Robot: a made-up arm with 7 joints. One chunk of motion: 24 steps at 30 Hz.
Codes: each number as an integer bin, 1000 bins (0 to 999) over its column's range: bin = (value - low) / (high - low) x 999, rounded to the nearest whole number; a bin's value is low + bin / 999 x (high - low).
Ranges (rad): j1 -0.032..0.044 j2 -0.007..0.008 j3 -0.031..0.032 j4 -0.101..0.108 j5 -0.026..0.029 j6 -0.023..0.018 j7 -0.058..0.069
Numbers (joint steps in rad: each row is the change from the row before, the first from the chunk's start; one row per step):
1: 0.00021 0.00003 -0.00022 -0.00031 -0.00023 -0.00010 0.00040
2: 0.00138 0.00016 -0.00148 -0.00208 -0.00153 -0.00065 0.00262
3: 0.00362 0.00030 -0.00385 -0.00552 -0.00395 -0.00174 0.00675
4: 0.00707 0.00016 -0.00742 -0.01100 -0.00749 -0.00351 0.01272
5: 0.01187 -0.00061 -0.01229 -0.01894 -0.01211 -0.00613 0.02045
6: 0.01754 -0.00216 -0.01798 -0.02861 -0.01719 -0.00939 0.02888
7: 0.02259 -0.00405 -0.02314 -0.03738 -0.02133 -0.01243 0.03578
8: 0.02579 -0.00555 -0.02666 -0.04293 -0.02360 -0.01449 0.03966
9: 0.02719 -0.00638 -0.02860 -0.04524 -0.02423 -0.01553 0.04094
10: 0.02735 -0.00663 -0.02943 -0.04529 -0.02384 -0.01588 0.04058
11: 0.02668 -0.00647 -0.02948 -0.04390 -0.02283 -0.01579 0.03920
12: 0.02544 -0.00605 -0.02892 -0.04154 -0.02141 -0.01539 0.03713
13: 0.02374 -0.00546 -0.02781 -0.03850 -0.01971 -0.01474 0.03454
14: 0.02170 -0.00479 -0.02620 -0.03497 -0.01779 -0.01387 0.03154
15: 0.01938 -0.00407 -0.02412 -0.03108 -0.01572 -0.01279 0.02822
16: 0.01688 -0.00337 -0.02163 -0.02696 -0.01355 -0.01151 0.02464
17: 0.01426 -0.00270 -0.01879 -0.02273 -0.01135 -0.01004 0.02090
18: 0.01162 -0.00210 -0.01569 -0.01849 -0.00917 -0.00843 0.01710
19: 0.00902 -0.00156 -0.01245 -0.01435 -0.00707 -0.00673 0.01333
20: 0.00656 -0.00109 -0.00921 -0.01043 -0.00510 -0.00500 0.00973
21: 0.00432 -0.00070 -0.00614 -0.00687 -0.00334 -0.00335 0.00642
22: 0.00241 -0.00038 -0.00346 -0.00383 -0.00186 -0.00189 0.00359
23: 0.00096 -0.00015 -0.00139 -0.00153 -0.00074 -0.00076 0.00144
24: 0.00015 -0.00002 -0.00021 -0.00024 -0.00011 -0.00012 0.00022
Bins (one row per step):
1: 423 468 488 481 468 558 459
2: 439 477 468 473 444 545 477
3: 468 486 431 456 401 518 509
4: 514 477 374 430 336 475 556
5: 577 426 297 392 252 411 617
6: 651 322 206 346 160 332 683
7: 718 196 125 304 85 258 738
8: 760 97 69 278 44 207 768
9: 778 41 38 267 32 182 778
10: 780 25 25 266 39 173 775
11: 771 35 24 273 58 176 765
12: 755 63 33 284 83 185 748
13: 733 103 51 299 114 201 728
14: 706 147 76 316 149 222 704
15: 675 195 109 334 187 249 678
16: 643 242 149 354 226 280 650
17: 608 286 194 374 266 316 621
18: 573 326 243 394 306 355 591
19: 539 362 294 414 344 396 561
20: 507 394 346 433 380 439 533
21: 477 420 394 450 412 479 507
22: 452 441 437 464 438 514 484
23: 433 456 470 475 459 542 468
24: 423 465 488 482 470 557 458

